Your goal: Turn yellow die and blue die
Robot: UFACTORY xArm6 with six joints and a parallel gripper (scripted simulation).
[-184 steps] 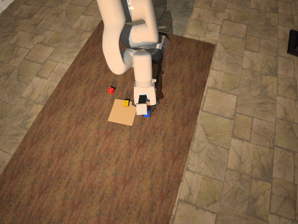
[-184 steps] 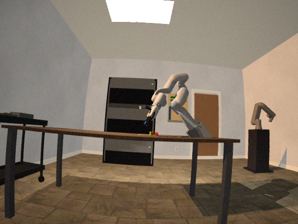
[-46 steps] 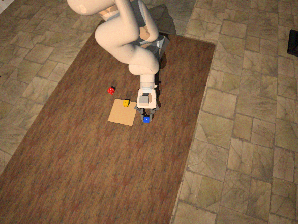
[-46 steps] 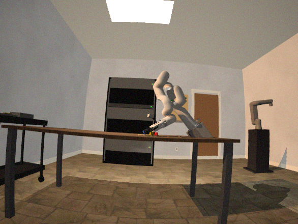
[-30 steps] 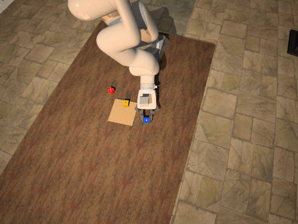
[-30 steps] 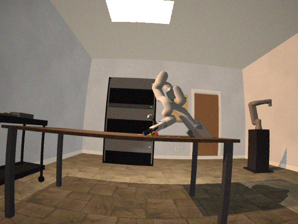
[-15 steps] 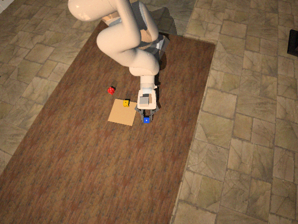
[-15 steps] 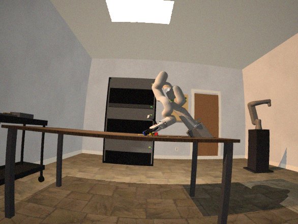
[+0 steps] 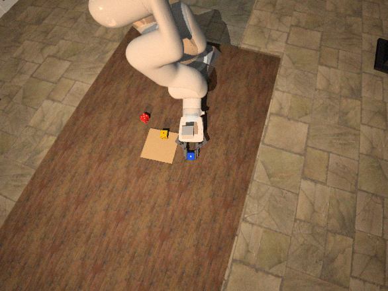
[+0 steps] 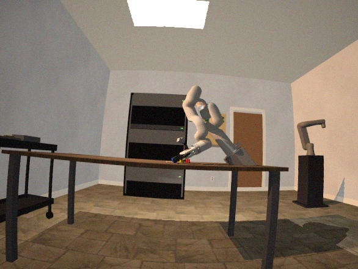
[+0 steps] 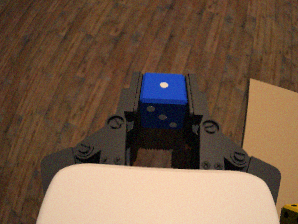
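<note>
Now: the blue die right at my hand. Round my hand: yellow die: 150 mm to the right, 40 mm behind, 10 mm below; red die: 270 mm to the right, 70 mm behind, 10 mm below; tan mat: 140 mm to the right, 20 mm below, 10 mm ahead.
</note>
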